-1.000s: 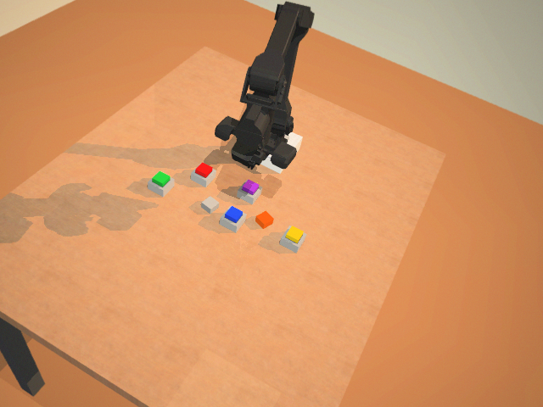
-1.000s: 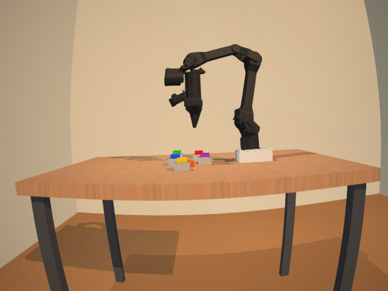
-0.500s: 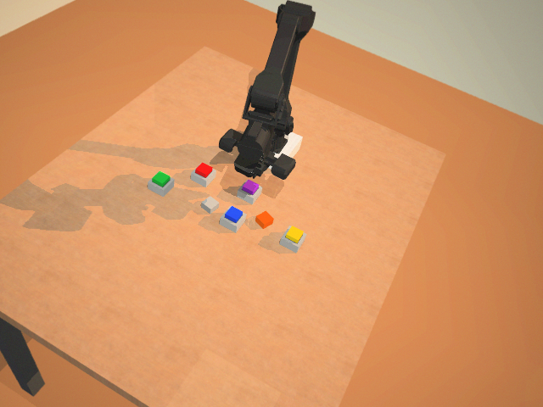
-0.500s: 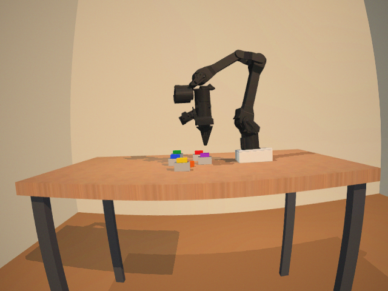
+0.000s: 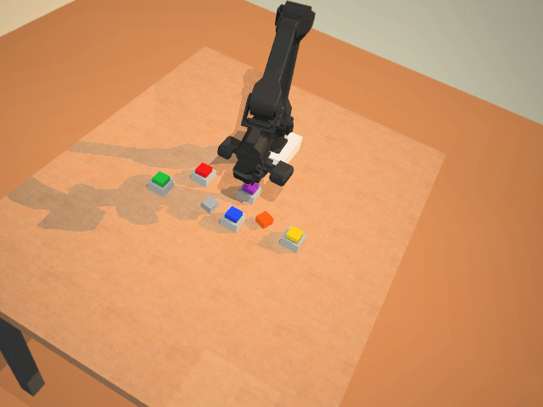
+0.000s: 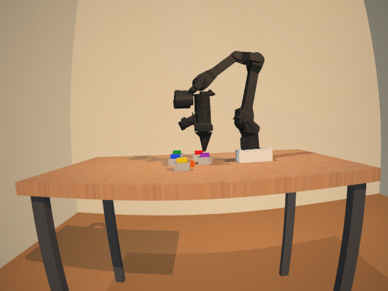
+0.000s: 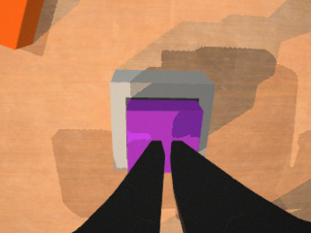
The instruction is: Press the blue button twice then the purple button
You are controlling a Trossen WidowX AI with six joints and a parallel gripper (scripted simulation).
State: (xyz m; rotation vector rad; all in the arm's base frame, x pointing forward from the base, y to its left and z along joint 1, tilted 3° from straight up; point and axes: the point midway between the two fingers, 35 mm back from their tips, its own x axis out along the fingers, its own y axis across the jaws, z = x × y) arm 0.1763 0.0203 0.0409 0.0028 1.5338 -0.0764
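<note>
The purple button lies 1 cm below my gripper tip. The rest, counted from my gripper tip: orange block 7 cm to the left, 6 cm ahead, 4 cm below; then grey block 9 cm ahead, 7 cm to the right, 4 cm below; then blue button 10 cm ahead, 1 cm to the left, 1 cm below.
</note>
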